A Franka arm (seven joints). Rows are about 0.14 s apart.
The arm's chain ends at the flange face. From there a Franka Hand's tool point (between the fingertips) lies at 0.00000 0.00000 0.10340 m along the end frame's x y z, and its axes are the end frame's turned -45 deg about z.
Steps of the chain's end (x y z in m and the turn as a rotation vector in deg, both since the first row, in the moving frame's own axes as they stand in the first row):
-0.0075 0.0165 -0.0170 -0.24 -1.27 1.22
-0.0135 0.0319 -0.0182 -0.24 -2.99 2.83
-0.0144 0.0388 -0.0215 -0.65 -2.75 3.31
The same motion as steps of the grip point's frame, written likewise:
-0.0189 0.0050 -0.0170 0.73 -1.07 1.22
-0.0361 0.0094 -0.0183 1.94 -2.28 2.83
-0.0419 0.0145 -0.0216 1.48 -2.40 3.31

